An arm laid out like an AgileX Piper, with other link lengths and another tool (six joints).
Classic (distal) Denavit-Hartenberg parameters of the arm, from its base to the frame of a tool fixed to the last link. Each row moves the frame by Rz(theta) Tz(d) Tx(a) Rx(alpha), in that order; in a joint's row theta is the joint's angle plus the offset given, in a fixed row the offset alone. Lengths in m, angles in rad.
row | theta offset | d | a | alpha
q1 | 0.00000 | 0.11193 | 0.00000 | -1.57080
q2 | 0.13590 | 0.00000 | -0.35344 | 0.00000
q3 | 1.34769 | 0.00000 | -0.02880 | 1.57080
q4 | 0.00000 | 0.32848 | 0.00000 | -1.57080
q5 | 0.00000 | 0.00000 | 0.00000 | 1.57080
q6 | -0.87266 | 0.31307 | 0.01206 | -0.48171
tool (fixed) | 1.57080 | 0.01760 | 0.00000 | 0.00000
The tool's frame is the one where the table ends.
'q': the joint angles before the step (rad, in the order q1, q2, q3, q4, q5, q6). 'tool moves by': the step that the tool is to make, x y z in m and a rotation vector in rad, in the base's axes. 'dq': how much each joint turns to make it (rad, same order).
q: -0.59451, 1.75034, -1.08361, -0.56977, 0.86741, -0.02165
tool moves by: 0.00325, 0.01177, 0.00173, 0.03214, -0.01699, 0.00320
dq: 0.00195, -0.01736, -0.00002, 0.05382, 0.00758, -0.03739
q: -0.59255, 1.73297, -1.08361, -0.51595, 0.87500, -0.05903
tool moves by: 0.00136, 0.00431, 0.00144, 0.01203, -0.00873, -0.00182
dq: 0.00000, -0.00744, -0.00139, 0.02151, 0.00421, -0.01241
